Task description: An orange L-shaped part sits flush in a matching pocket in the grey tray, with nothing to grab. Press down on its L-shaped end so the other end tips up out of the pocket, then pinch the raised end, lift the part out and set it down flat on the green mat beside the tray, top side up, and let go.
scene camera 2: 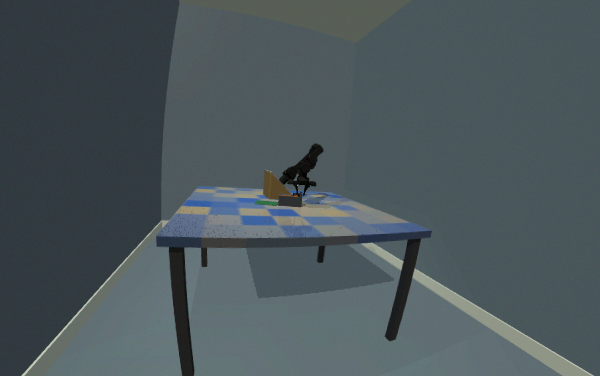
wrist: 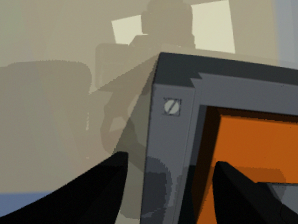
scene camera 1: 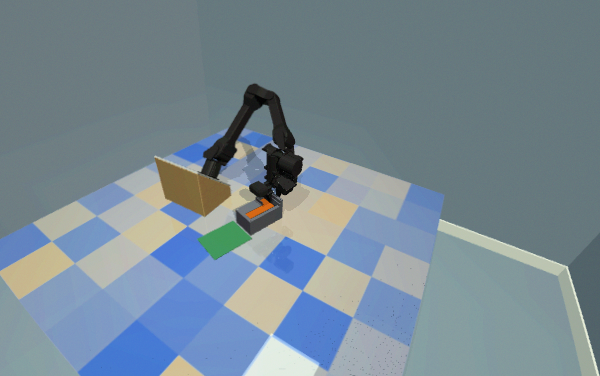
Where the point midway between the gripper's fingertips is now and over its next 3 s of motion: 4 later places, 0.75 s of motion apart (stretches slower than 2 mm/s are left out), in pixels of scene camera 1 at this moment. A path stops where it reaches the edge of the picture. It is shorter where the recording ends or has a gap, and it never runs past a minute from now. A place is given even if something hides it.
My gripper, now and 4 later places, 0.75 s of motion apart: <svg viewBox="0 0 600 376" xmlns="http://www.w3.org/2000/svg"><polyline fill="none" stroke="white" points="274,200 274,206 275,189 271,185 260,191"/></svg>
